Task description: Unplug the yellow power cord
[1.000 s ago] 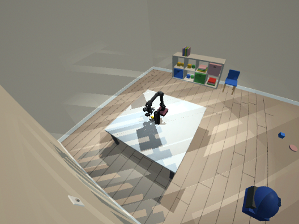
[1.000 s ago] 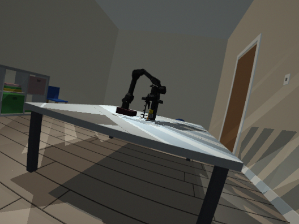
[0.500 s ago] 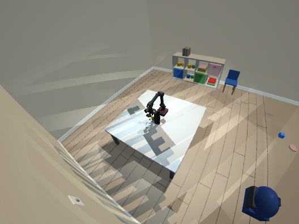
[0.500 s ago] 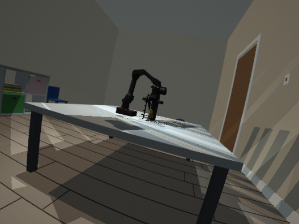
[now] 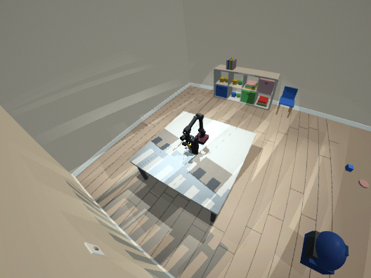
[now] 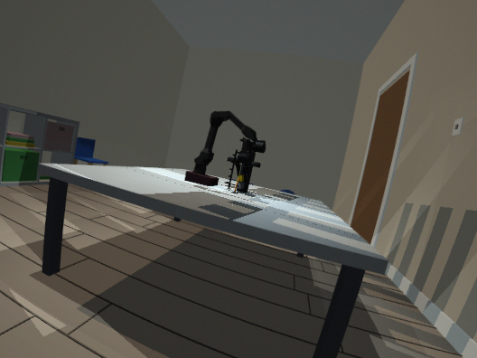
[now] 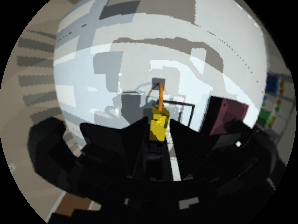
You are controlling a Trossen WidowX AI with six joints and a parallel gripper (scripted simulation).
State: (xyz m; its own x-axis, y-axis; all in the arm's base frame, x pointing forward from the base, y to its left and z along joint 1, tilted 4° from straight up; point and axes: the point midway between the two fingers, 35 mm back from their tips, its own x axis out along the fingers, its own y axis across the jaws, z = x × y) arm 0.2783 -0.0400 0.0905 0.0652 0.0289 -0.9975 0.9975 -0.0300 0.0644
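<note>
The yellow plug is 3 cm to the left of my gripper tip.
</note>
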